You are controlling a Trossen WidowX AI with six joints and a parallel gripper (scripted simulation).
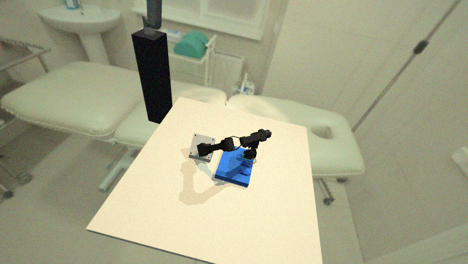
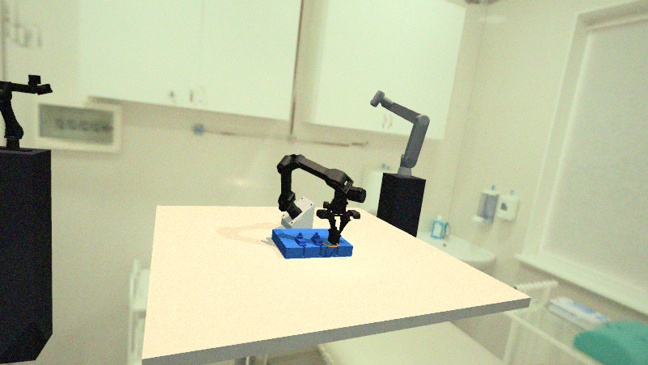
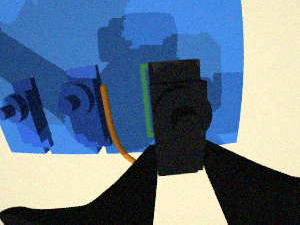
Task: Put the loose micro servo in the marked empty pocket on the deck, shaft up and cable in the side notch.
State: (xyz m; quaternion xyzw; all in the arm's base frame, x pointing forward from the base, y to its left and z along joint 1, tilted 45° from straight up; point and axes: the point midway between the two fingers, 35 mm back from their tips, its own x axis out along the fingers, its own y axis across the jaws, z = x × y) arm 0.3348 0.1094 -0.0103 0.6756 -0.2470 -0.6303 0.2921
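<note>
The deck lies 13 cm behind my gripper tip, 8 cm to the right of it and 7 cm below it.
</note>
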